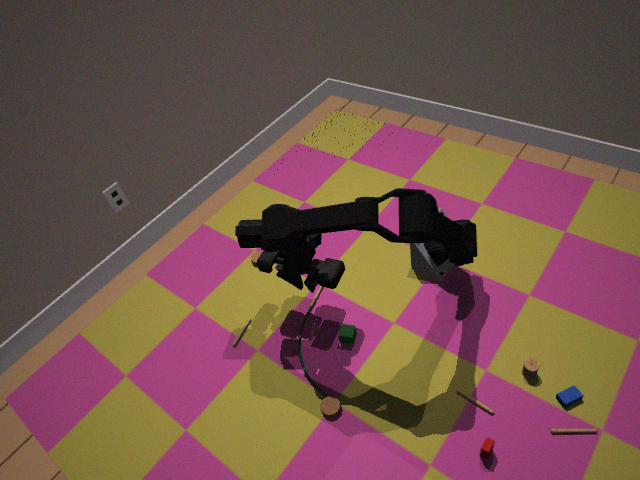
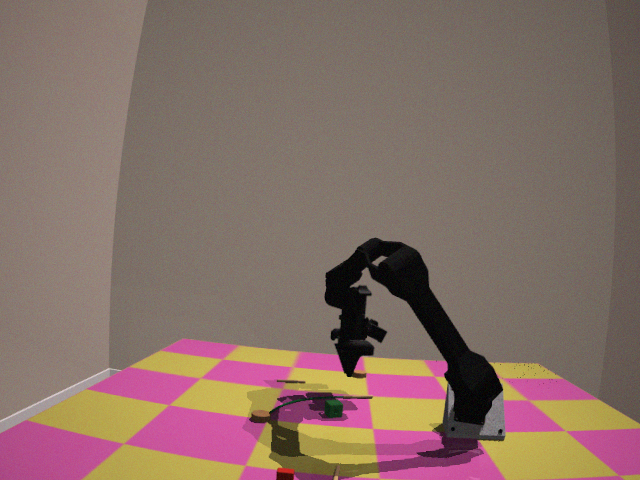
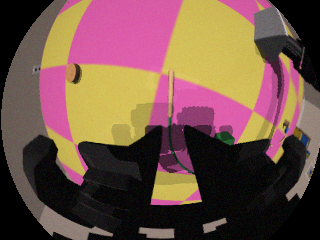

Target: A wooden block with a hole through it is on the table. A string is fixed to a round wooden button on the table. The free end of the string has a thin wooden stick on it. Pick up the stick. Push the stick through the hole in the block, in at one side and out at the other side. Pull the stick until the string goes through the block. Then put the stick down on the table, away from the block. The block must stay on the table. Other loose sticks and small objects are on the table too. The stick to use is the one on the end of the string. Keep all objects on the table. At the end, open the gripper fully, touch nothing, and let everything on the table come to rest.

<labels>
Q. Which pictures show the gripper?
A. Image 1, image 2 and image 3: all of them.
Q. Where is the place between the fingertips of the gripper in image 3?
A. At 173,128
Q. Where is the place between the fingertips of the gripper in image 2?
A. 347,375
</labels>
